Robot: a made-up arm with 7 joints.
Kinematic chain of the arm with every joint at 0, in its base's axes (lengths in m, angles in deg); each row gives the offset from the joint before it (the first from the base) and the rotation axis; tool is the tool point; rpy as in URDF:
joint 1: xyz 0 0 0.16 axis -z
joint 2: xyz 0 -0.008 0.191 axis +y
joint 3: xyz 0 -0.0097 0.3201 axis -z
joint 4: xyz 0 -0.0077 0.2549 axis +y
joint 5: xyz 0 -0.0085 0.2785 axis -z
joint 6: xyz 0 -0.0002 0.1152 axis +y
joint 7: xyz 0 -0.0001 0.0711 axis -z
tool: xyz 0 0 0 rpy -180 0 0
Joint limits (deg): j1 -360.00..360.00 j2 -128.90..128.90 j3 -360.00..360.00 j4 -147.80..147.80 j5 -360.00..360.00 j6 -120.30..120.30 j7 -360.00..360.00
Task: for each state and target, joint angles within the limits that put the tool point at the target. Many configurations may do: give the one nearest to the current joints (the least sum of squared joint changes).
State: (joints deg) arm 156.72 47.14 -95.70 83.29 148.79 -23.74 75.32
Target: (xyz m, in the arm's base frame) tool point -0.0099 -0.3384 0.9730
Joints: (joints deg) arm 163.45 38.54 -131.53 89.19 146.69 -29.36 75.32
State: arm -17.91 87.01 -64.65 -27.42 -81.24 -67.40 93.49
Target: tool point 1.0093 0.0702 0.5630
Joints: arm -8.51 76.95 -63.31 -5.32 -82.63 -25.81 93.49
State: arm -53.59 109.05 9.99 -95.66 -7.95 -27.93 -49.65
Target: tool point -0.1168 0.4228 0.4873
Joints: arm -81.70 117.05 35.72 -123.15 -5.02 -31.43 -49.65
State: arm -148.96 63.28 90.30 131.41 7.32 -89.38 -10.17
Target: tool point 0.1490 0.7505 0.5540
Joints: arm -111.91 71.11 86.61 86.11 6.65 -79.66 -10.17
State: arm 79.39 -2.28 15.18 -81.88 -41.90 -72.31 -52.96
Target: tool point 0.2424 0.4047 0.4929
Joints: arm 106.24 -29.01 31.54 -115.67 -36.01 -70.09 -52.96
